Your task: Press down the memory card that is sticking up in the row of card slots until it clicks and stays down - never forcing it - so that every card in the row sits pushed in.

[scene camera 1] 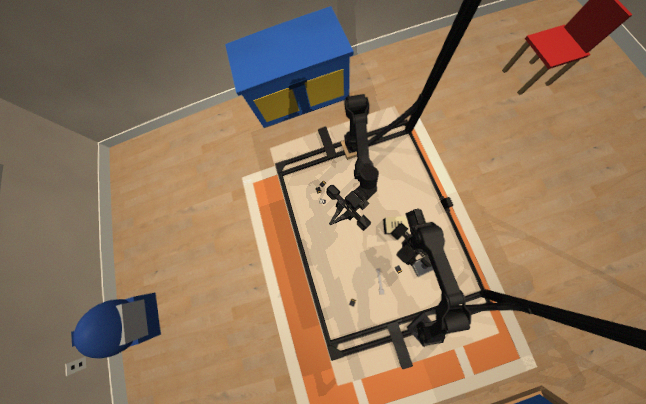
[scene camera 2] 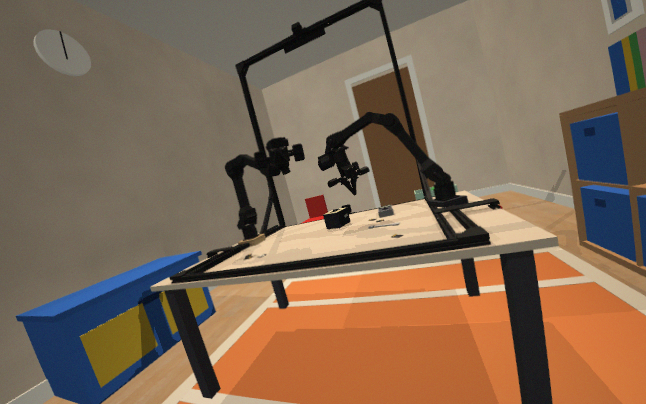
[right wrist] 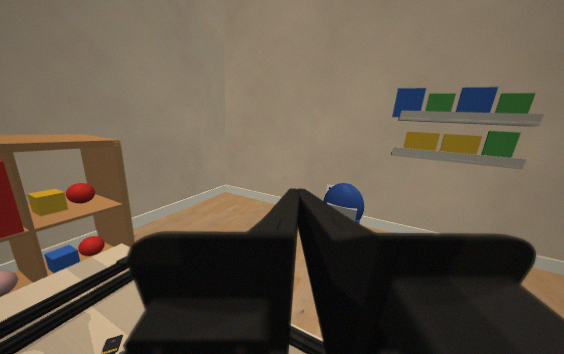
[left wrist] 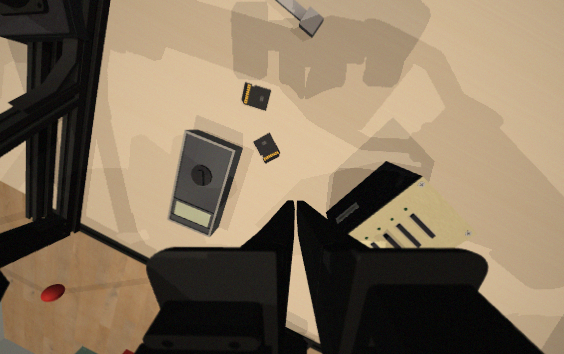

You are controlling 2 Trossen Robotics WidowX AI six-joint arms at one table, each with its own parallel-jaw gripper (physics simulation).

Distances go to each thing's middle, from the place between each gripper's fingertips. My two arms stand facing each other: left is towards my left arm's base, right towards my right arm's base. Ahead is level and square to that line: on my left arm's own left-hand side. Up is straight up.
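The grey device (left wrist: 207,165) is 100 mm to the left of my left hand, 80 mm behind it and 110 mm below it. Going by its middle, the device is nearer to my left hand than to my right gripper.
As for my right gripper, I see it 270 mm to the right of the grey device and 350 mm above it, and it is also 360 mm past it.
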